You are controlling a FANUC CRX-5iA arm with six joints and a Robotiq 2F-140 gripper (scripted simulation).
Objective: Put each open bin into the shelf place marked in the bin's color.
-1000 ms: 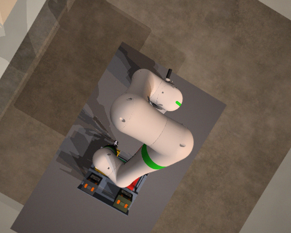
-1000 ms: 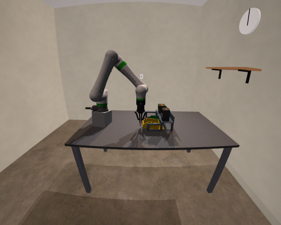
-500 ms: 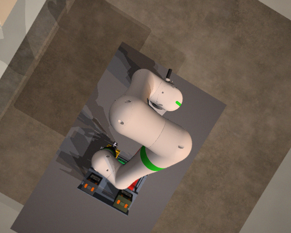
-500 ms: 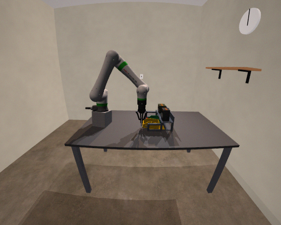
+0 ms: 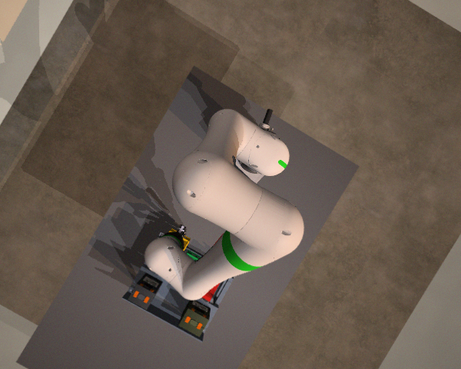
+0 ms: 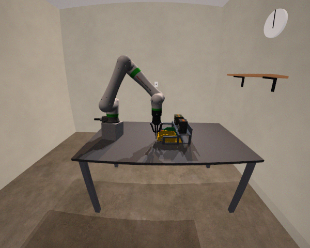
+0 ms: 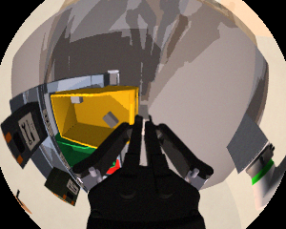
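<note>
The yellow bin is 10 cm ahead of my hand, 2 cm to the right of it and 1 cm below it. From my hand the other things lie so: green bin 18 cm ahead, 9 cm to the left, 2 cm below; then yellow-marked place 16 cm ahead, 5 cm below, 3 cm to the right; then red mark 19 cm to the left, 19 cm ahead, 5 cm below.
</note>
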